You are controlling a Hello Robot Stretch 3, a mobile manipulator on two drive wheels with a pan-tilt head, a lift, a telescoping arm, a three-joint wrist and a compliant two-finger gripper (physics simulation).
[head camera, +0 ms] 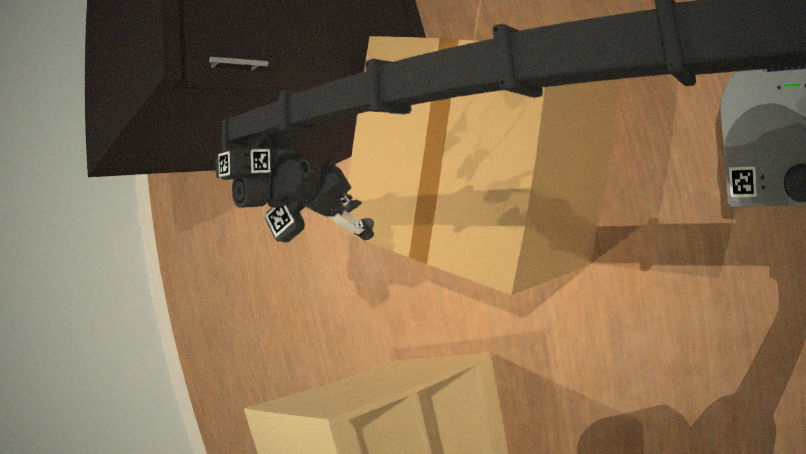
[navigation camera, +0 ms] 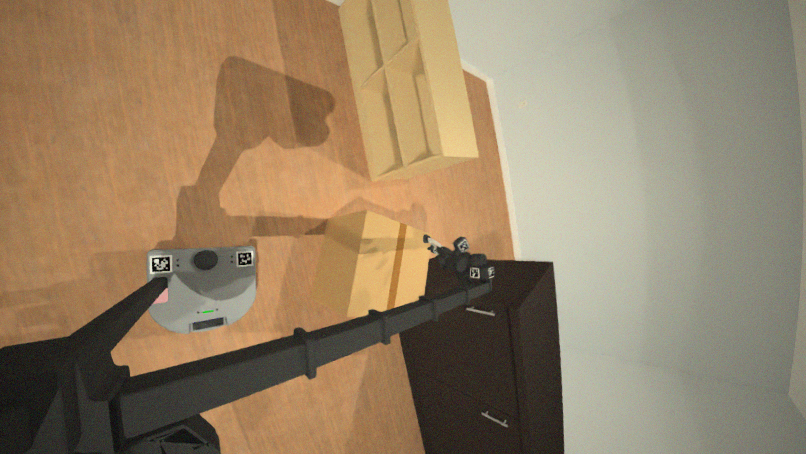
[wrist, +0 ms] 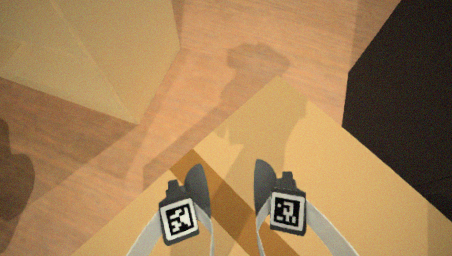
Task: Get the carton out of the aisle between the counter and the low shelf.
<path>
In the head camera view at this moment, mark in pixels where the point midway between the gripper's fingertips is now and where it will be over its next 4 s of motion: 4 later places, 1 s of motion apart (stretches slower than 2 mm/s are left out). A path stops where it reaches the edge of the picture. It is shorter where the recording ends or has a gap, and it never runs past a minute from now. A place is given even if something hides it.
The gripper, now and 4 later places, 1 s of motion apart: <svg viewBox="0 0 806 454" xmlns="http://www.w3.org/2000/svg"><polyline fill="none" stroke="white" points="361,219 391,218 458,217 538,215 621,214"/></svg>
</path>
